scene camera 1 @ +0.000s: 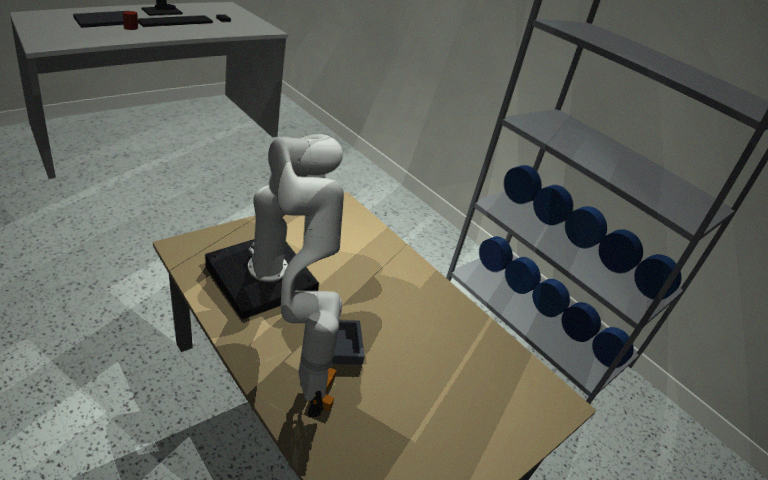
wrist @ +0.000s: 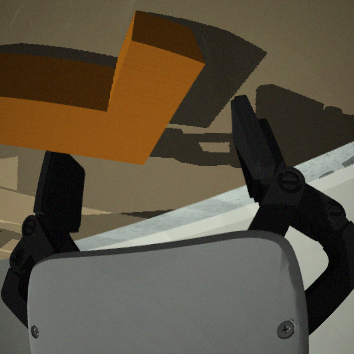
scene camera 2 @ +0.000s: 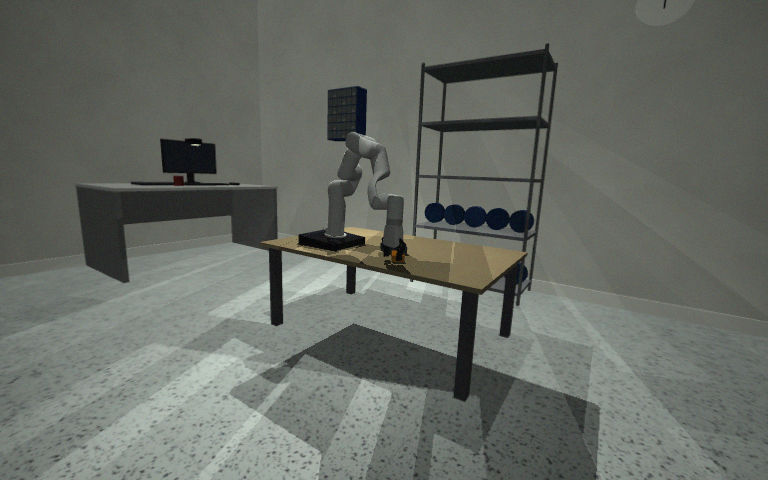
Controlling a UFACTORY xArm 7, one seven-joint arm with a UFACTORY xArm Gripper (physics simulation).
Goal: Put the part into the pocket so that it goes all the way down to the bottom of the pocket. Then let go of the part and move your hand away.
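Frame: origin at the arm's base, x down, y right, z back, level; millimetres.
Seen in the pictures: gripper, between the fingertips: (scene camera 1: 310,399) (wrist: 144,135) (scene camera 2: 392,258); arm's base, origin of its link: (scene camera 1: 267,267) (scene camera 2: 335,235).
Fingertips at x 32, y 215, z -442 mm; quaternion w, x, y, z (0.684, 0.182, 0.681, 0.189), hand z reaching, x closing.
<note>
Pixels of each thing's top centre, then the offset from my fingertips to it. Level surfaces: height alone.
- orange L-shaped part, centre of its top: (wrist: 27,99) (scene camera 1: 328,384) dz -3, dx -15, dy -60 mm
- dark grey block with the pocket, centre of its top: (scene camera 1: 346,337) dz +81, dx -21, dy -214 mm
- wooden table, height of its surface: dx +15 mm
The orange L-shaped part (scene camera 1: 327,402) (scene camera 2: 398,256) (wrist: 142,100) lies on the wooden table, partly hidden behind the gripper and arm in the first scene view. My gripper (scene camera 1: 315,408) (wrist: 144,135) is open and empty, low over the table right beside the part. In the wrist view the part's corner lies just ahead of the fingertips, between their lines. The dark grey block with the pocket (scene camera 1: 349,358) stands on the table nearer the robot base, partly hidden by the arm. The pocket's visible section holds no part.
The wooden table (scene camera 1: 453,362) (scene camera 2: 453,260) carries the black base plate (scene camera 1: 243,305) (scene camera 2: 331,240) of the arm. The table's long edge runs close to the gripper. A shelf rack (scene camera 1: 491,158) (scene camera 2: 419,147) with blue discs and a desk (scene camera 1: 158,42) (scene camera 2: 175,189) stand apart from the table.
</note>
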